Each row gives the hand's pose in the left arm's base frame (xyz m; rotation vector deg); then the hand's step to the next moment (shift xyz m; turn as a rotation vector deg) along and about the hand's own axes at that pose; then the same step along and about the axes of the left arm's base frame.
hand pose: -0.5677 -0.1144 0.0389 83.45 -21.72 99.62
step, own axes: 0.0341 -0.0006 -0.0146 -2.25 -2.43 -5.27
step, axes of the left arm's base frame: -0.0093 0.0236 0.0271 -1.77 4.21 -4.22
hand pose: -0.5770 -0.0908 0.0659 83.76 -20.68 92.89
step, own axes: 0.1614 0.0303 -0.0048 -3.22 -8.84 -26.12
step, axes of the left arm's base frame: -0.0101 0.0535 0.1550 -10.41 22.40 -12.68
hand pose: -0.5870 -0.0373 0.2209 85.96 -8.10 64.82
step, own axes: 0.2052 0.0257 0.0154 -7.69 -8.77 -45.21
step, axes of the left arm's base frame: 0.0988 0.0808 0.1634 -23.36 35.75 -18.86
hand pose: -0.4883 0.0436 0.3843 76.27 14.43 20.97
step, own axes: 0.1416 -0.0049 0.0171 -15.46 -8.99 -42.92
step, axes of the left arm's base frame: 0.1369 0.0402 0.0032 -29.58 30.56 -18.80
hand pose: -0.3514 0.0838 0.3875 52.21 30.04 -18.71
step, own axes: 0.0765 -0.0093 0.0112 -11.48 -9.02 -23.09
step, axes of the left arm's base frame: 0.0621 -0.0182 -0.0433 -20.54 14.18 -11.11
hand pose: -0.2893 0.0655 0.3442 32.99 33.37 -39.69
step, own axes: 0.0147 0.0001 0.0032 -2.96 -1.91 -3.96
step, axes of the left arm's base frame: 0.0103 -0.0081 -0.0074 -4.41 2.61 -1.36
